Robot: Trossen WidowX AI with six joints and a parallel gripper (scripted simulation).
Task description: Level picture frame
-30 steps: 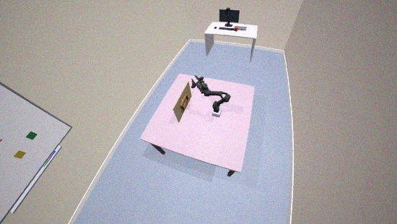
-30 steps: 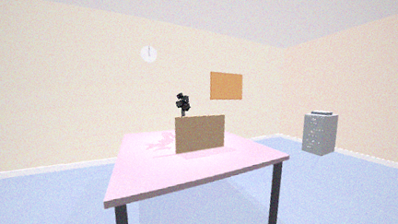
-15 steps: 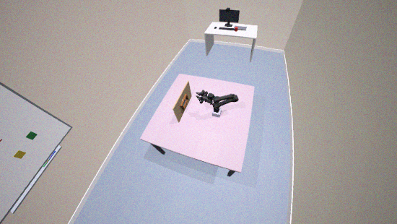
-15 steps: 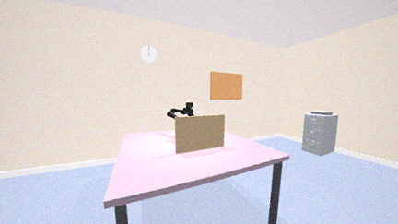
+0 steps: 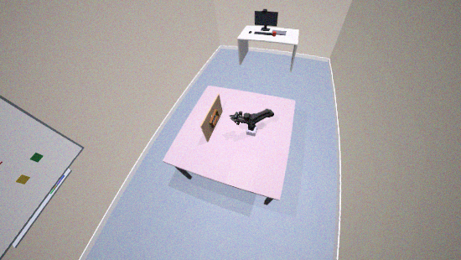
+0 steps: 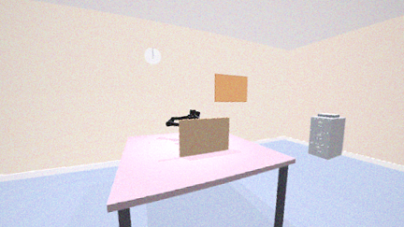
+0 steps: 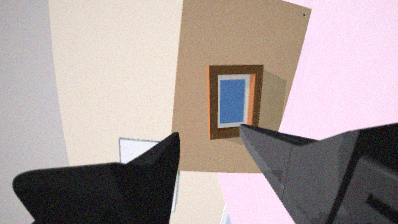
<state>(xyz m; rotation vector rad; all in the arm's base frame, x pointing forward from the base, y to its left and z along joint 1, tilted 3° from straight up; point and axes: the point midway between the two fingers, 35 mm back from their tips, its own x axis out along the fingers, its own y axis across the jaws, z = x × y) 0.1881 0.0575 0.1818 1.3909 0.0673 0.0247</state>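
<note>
Right now the picture frame is 200 mm ahead of my gripper tip, 90 mm below it and 20 mm to the left of it. The rest, counted from my gripper tip: tan wall board (210 mm ahead, 100 mm below).
</note>
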